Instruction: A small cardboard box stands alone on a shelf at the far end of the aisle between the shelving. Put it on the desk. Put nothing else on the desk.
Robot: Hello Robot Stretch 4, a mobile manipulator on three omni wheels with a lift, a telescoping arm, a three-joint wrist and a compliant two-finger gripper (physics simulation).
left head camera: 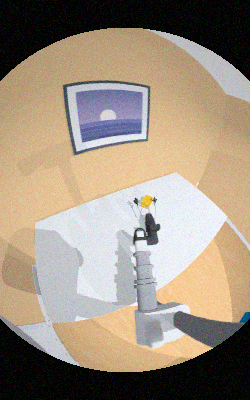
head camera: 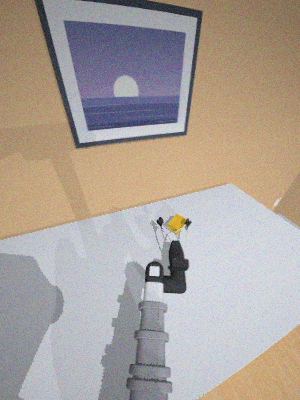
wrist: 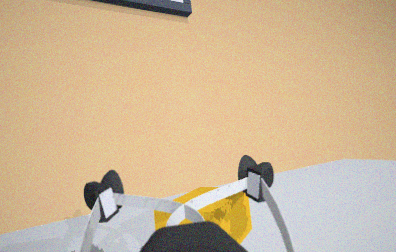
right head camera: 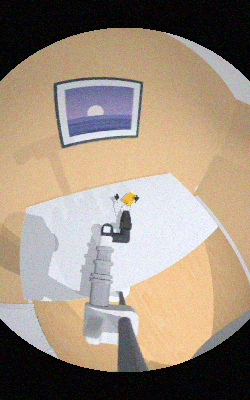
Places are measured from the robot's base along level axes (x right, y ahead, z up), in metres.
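Where they show: gripper, fingertip midpoint: [left head camera: 144, 197] [head camera: 173, 218] [wrist: 181, 177] [right head camera: 126, 194].
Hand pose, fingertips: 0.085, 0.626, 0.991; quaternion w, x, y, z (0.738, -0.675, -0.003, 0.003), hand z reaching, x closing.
After its pixels a point has its place, as x, y, z.
The small box [head camera: 177, 223] @(0.106, 0.613, 0.968) [left head camera: 146, 201] @(0.100, 0.608, 0.968) [right head camera: 129, 199] @(0.109, 0.601, 0.968) [wrist: 232, 219] @(0.128, 0.608, 0.950), yellow in these views, is on or very close to the top of the white desk [head camera: 240, 270] @(0.358, 0.405, 0.923) [left head camera: 190, 225] @(0.399, 0.395, 0.923) [right head camera: 175, 225] @(0.436, 0.429, 0.923) [wrist: 340, 210] @(0.273, 0.676, 0.923), near its back edge by the wall. It sits turned at an angle. My gripper [head camera: 174, 222] @(0.085, 0.626, 0.991) [left head camera: 145, 200] @(0.085, 0.626, 0.991) [right head camera: 126, 198] @(0.085, 0.626, 0.991) [wrist: 181, 177] @(0.085, 0.626, 0.991) is open, its two fingertips spread wide around and above the box. In the wrist view the box is low, nearer the right fingertip, and partly hidden by the finger strips and the dark gripper body. The exact contact under it is hidden.
A framed sunset picture [head camera: 132, 75] @(-0.112, 0.809, 1.560) [left head camera: 107, 116] @(-0.140, 0.796, 1.511) [right head camera: 97, 111] @(-0.124, 0.804, 1.513) [wrist: 150, 5] @(0.053, 0.888, 1.313) hangs on the tan wall behind the desk. My telescoping arm [head camera: 151, 340] @(0.000, 0.149, 1.072) [left head camera: 145, 280] @(-0.002, 0.098, 1.084) [right head camera: 101, 275] @(0.006, 0.101, 1.084) reaches over the desk. Wooden floor [head camera: 270, 370] @(0.858, 0.144, -0.027) [left head camera: 195, 280] @(0.922, -0.091, -0.027) [right head camera: 175, 300] @(0.863, -0.297, -0.027) shows beyond the desk's near edge.
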